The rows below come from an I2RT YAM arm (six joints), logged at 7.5 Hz.
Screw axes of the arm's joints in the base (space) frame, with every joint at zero. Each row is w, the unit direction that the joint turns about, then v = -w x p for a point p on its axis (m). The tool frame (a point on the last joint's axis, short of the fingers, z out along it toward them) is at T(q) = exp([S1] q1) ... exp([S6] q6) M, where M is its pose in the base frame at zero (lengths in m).
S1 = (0, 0, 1, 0, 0, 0)
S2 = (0, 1, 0, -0.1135, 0, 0.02)
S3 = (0, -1, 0, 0.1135, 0, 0.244)
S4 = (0, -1, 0, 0.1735, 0, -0.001)
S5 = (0, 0, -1, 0, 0.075, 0)
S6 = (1, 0, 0, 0, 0.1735, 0)
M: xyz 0.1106 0 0.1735 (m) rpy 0 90 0 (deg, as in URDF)
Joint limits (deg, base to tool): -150..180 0..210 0..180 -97..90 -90..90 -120..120
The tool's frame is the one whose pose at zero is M.
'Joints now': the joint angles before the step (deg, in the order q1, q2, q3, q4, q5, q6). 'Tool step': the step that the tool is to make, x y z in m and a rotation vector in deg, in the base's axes. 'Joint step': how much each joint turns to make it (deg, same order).
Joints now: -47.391 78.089 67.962 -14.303 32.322 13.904
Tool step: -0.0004 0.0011 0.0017 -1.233 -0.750 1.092
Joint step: -0.004 -0.606 -0.760 2.002 -0.892 -0.820
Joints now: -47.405 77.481 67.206 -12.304 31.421 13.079
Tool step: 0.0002 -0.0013 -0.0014 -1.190 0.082 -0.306
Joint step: -0.083 0.050 -0.781 2.095 0.530 -0.845
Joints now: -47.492 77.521 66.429 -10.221 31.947 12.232
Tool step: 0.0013 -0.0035 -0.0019 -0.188 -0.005 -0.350
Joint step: -0.242 0.742 0.070 0.861 0.146 -0.089
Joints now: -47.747 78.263 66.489 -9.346 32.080 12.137
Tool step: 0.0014 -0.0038 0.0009 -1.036 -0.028 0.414
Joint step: -0.315 0.623 0.192 1.769 -0.448 -1.043
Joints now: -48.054 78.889 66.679 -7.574 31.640 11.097
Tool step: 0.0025 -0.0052 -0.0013 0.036 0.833 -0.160
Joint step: -0.276 1.268 0.811 0.246 0.094 -0.706
